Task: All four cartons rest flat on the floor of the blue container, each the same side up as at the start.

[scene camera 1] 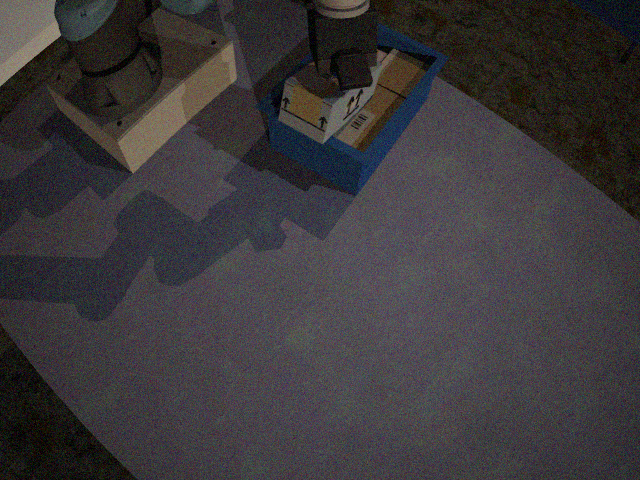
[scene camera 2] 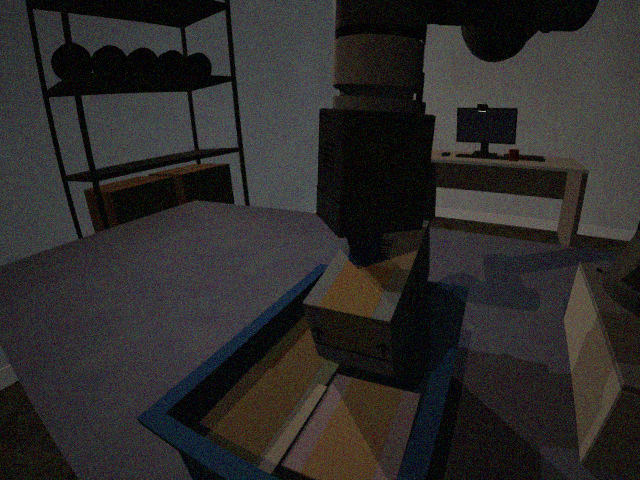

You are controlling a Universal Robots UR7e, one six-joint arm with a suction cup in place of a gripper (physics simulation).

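The suction gripper points down and is on the top of a white-and-brown carton. This carton has up arrows on its sides, looks slightly tilted, and is partly inside the blue container, its top above the rim. Its underside is hidden. Low along one long wall lie what look like two brown cartons end to end: one with a barcode, the other beyond a dark seam. A pinkish-edged carton lies beside them, mostly hidden in scene camera 1.
The robot's base stands in a pale wooden box beside the container. The arm's shadow falls across the table. A black shelf rack and a desk with a monitor stand in the background.
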